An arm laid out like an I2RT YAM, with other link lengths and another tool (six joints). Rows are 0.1 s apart.
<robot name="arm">
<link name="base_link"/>
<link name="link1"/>
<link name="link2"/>
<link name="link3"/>
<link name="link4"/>
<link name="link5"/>
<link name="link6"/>
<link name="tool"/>
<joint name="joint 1" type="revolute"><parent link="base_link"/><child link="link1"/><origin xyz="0 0 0.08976" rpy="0 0 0"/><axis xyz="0 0 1"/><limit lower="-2.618" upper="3.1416"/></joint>
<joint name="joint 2" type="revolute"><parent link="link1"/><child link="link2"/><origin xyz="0.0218 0.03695 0.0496" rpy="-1.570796 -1.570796 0"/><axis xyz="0 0 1"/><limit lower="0" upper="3.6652"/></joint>
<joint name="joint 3" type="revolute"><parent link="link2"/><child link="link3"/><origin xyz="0 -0.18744 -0.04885" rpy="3.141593 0 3.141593"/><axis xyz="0 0 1"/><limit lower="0" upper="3.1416"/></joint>
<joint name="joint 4" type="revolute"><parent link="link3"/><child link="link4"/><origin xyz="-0.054 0.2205 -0.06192" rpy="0 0 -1.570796"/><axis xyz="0 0 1"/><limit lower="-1.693" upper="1.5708"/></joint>
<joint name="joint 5" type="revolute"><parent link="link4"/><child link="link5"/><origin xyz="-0.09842 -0.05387 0.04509" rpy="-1.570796 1.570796 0"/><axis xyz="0 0 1"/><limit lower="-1.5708" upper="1.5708"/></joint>
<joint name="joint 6" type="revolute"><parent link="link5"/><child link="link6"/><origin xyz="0 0.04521 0.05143" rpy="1.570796 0 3.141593"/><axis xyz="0 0 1"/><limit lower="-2.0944" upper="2.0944"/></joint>
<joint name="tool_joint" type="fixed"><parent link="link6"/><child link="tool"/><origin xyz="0.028 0.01 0.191" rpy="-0.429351 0 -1.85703"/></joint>
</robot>
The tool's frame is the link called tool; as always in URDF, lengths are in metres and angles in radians.
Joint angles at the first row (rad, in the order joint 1, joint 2, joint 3, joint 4, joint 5, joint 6):
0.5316 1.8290 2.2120 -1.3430 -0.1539 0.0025
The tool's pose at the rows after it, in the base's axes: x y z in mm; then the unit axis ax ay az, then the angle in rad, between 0 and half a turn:
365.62 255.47 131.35 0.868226 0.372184 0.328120 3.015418
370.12 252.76 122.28 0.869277 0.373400 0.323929 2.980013
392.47 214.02 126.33 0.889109 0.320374 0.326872 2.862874
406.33 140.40 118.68 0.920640 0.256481 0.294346 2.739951
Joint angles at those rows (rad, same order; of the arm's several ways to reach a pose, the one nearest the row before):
0.5591 1.9331 2.2089 -1.3311 -0.1940 -0.0357
0.5686 1.9541 2.2047 -1.3197 -0.1562 -0.0334
0.5301 1.9446 2.2047 -1.3185 -0.0383 0.0212
0.4099 1.9358 2.1857 -1.3621 0.0448 0.0441

